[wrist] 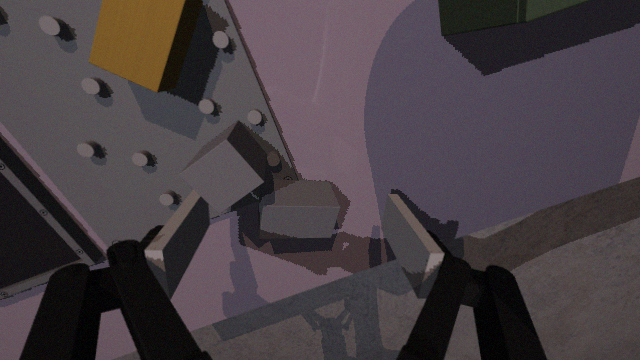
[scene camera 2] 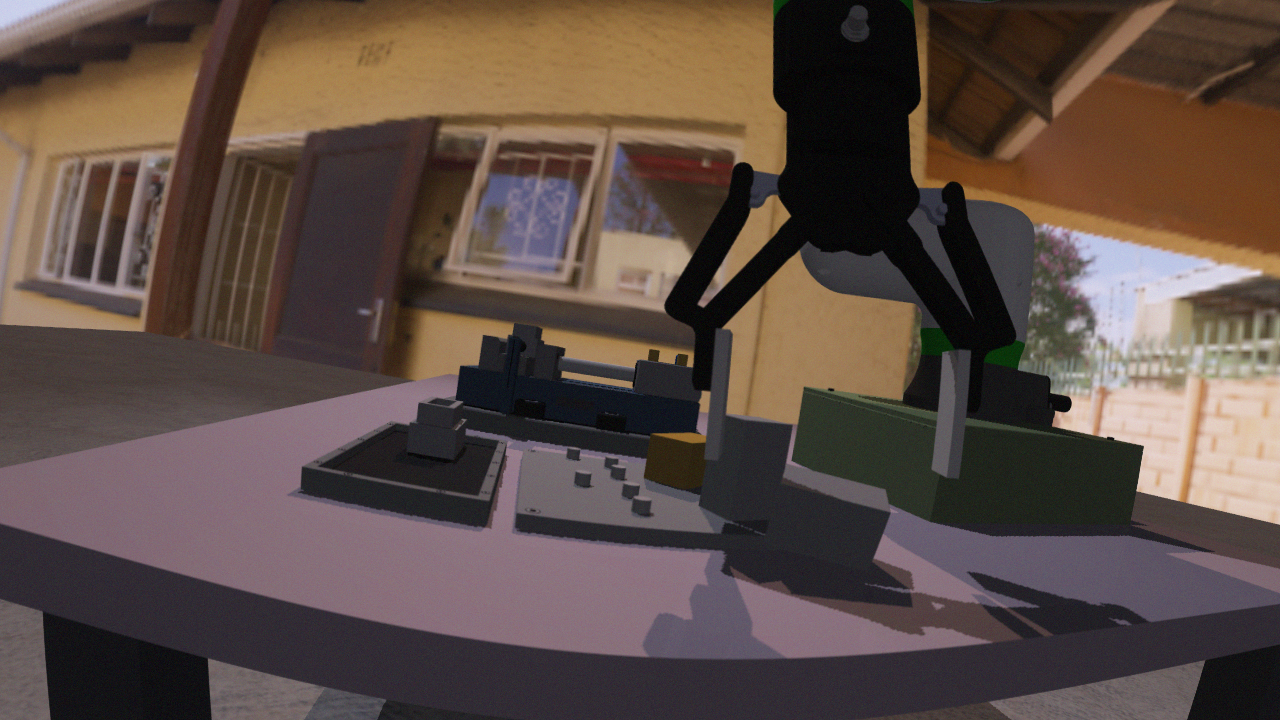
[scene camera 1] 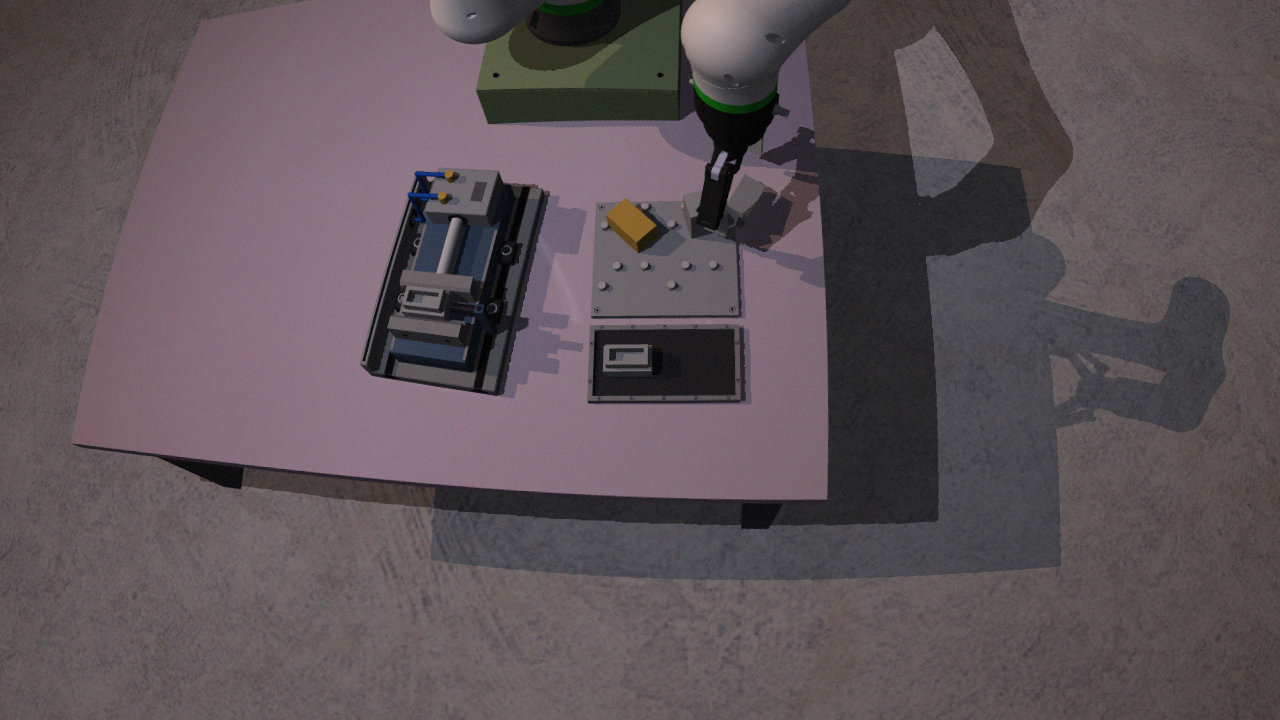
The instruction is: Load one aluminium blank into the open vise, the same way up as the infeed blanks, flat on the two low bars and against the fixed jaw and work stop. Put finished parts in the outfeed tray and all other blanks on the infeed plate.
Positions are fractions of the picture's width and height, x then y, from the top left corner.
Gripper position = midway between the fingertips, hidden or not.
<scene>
My gripper (scene camera 2: 0.65,0.65) is open and holds nothing. Also in view: a brass blank (scene camera 2: 0.53,0.64). Also in view: an outfeed tray (scene camera 2: 0.30,0.66) and an infeed plate (scene camera 2: 0.47,0.71).
The brass blank shows as well in the wrist view (wrist: 0.23,0.14) and in scene camera 1 (scene camera 1: 0.50,0.32). My gripper also shows in the wrist view (wrist: 0.47,0.58) and in scene camera 1 (scene camera 1: 0.57,0.26). The outfeed tray is seen too in the wrist view (wrist: 0.07,0.68) and in scene camera 1 (scene camera 1: 0.55,0.50).
</scene>
